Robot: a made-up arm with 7 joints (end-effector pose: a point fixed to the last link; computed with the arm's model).
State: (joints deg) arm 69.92 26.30 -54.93 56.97 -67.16 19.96 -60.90
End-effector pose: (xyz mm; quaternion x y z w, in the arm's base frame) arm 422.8 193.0 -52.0 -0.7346 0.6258 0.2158 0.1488
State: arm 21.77 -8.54 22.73 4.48 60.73 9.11 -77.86
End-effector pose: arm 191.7 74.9 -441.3 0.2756 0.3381 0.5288 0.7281
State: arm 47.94 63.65 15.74 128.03 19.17 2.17 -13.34
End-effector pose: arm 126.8 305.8 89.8 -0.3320 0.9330 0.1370 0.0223
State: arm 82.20 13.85 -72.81 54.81 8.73 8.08 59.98
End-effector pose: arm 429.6 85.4 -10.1 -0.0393 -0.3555 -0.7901 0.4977
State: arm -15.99 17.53 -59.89 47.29 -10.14 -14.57 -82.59
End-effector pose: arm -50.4 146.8 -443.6 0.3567 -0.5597 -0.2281 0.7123
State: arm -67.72 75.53 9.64 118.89 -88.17 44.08 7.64
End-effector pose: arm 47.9 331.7 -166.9 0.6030 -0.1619 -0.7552 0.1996
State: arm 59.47 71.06 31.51 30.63 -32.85 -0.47 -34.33
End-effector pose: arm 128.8 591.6 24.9 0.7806 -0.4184 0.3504 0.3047
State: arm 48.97 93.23 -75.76 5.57 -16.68 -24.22 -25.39
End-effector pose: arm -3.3 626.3 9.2 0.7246 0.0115 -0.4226 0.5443
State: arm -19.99 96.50 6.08 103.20 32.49 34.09 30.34
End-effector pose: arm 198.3 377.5 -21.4 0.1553 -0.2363 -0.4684 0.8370
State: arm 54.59 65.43 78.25 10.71 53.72 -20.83 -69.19
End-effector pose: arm 140.9 595.0 -90.9 0.0345 0.1085 -0.9902 0.0811
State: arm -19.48 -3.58 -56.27 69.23 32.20 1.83 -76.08
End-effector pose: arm -17.7 -36.5 -361.3 0.1797 -0.2605 0.0867 0.9446
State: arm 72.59 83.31 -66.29 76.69 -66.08 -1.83 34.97
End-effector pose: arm 229.2 450.0 10.1 0.6276 0.0691 -0.6617 0.4044
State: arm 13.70 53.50 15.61 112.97 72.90 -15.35 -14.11
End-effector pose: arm 192.2 337.6 -39.5 -0.1394 -0.9249 0.1319 0.3282
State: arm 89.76 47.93 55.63 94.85 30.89 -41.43 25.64
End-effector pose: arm 58.7 451.0 112.3 -0.3892 0.7415 -0.0989 0.5375
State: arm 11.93 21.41 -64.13 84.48 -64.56 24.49 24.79
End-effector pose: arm 157.2 85.7 -324.1 0.2161 -0.3323 -0.8124 0.4276
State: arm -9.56 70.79 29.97 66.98 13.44 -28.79 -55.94
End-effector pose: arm 151.8 515.2 -59.0 0.6315 -0.7374 0.1313 0.2005
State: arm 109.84 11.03 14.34 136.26 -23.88 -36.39 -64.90
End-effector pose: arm 79.0 201.7 170.9 0.1068 0.4290 -0.4030 0.8013
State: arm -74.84 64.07 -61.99 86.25 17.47 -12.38 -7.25
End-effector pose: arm -254.7 332.9 -166.1 -0.3088 0.1381 -0.3727 0.8641
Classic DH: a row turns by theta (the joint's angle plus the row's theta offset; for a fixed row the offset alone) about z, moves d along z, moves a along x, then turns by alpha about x. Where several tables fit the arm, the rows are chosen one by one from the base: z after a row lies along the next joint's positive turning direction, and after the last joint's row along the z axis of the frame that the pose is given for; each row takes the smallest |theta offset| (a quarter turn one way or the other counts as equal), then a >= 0, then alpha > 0; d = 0 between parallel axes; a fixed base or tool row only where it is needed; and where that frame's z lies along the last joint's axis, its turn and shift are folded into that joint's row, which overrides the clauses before.
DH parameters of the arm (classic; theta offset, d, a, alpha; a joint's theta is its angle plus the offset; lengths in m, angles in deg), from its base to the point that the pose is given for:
base (fixed): 0 0 0 90
joint 1: 90 -0.141 0 90
joint 2: 90 0 0 90
joint 3: 90 -0.286 0 90
joint 4: 0 0 0 -90
joint 5: 0 -0.2 0 -90
joint 6: -90 0 0 90
joint 7: 90 0 0 90
tool (fixed): -90 0 0 0

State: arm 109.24 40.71 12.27 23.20 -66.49 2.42 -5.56
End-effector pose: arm 300.6 460.1 186.4 0.6505 -0.6102 0.1142 0.4375
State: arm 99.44 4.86 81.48 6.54 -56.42 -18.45 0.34
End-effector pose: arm 474.0 204.5 82.2 -0.0695 -0.8482 0.2228 0.4755
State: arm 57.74 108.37 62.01 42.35 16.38 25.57 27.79
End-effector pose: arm -177.3 515.2 186.7 0.4096 -0.8307 0.3095 0.2155
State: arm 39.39 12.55 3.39 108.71 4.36 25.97 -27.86
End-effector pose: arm 282.0 200.1 -45.5 0.1879 -0.8511 0.1996 0.4478
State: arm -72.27 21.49 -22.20 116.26 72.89 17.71 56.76
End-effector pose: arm -148.1 150.3 -221.7 -0.7656 -0.1758 0.2957 0.5435
